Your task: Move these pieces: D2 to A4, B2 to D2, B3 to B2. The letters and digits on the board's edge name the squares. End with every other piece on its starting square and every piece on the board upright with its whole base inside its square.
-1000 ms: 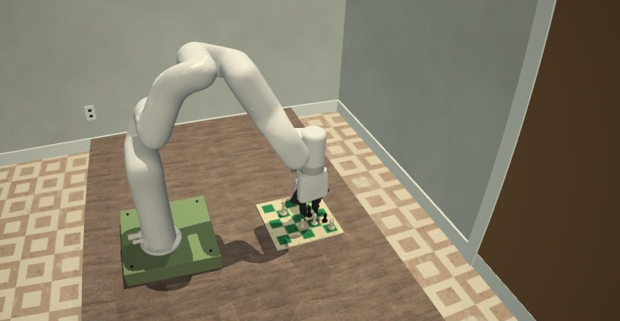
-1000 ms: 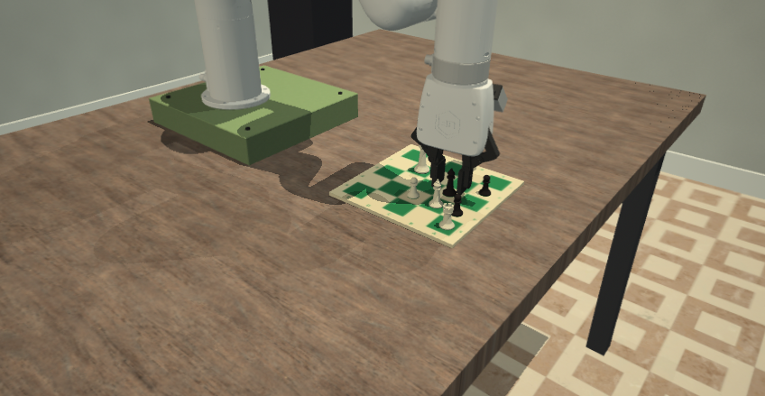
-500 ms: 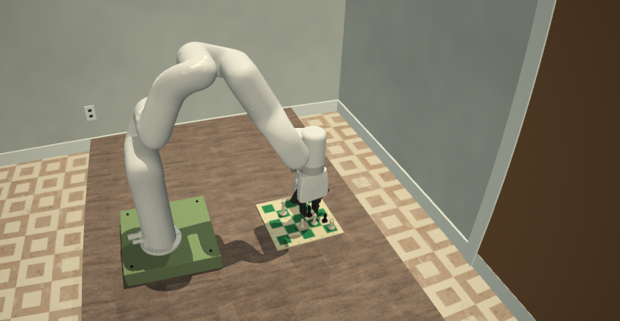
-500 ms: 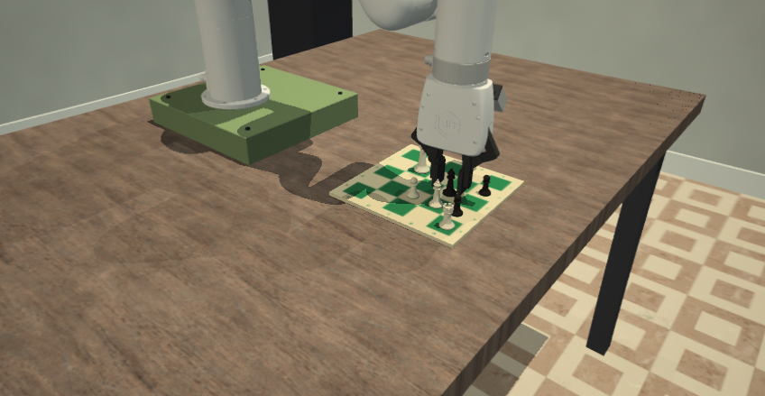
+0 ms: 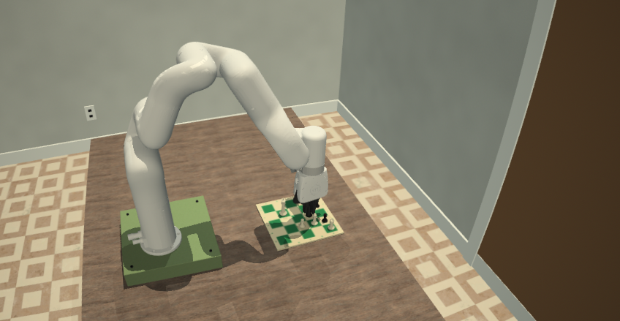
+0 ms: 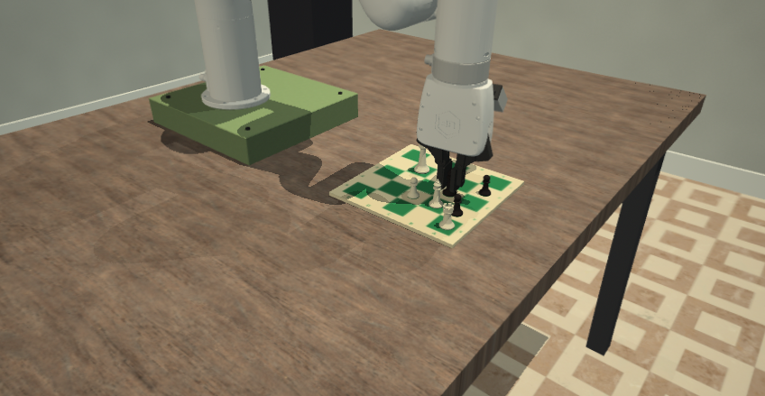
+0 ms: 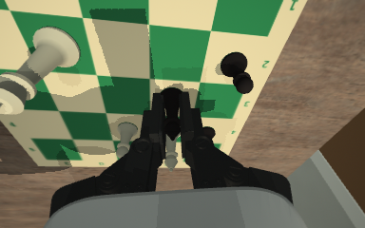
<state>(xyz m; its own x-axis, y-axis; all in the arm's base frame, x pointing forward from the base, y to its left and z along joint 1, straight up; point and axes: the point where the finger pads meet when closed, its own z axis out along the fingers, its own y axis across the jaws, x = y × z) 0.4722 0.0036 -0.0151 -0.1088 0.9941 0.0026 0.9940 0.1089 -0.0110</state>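
Right now my hand is 1 cm above the black bishop. Also, from my hand: chessboard: 4 cm behind, 3 cm below; white pawn: 4 cm to the right, 4 cm behind, 2 cm below; white king: 7 cm behind, 4 cm to the left.
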